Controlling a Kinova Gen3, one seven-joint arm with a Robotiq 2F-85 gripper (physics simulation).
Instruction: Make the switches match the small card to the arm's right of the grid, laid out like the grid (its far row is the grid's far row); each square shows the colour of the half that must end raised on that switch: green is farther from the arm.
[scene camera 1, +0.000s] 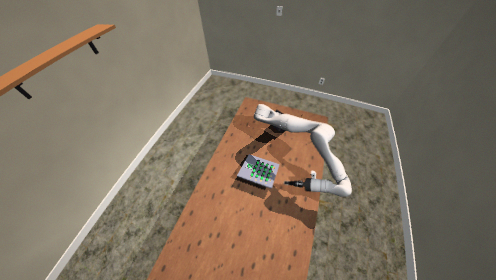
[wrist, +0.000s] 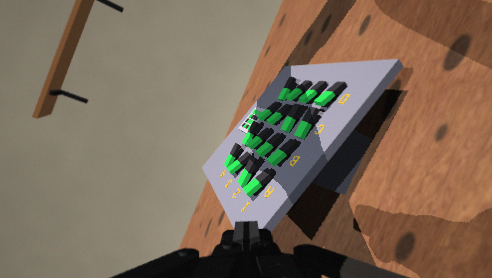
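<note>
A grey board (scene camera 1: 242, 178) (wrist: 370, 75) carries a four-by-four grid of rocker switches, each half green and half black, with yellow letters and digits along two sides. In the wrist view the switch by A and 1 (wrist: 259, 183) is the nearest to the fingers. The small card (wrist: 248, 121) lies on the board beyond the row marked 4, seen at a steep slant, partly hidden by switches; its squares are too small to read. My gripper (scene camera 1: 286, 183) (wrist: 247, 237) is shut and empty, off the board's right side in the scene view, apart from the switches.
The board rests on a long brown wooden table (scene camera 1: 225, 235) (wrist: 425, 170). Arm shadows fall over the table and part of the board. A wooden shelf (scene camera 1: 55, 54) (wrist: 62, 60) is fixed to the wall, well away from the arm.
</note>
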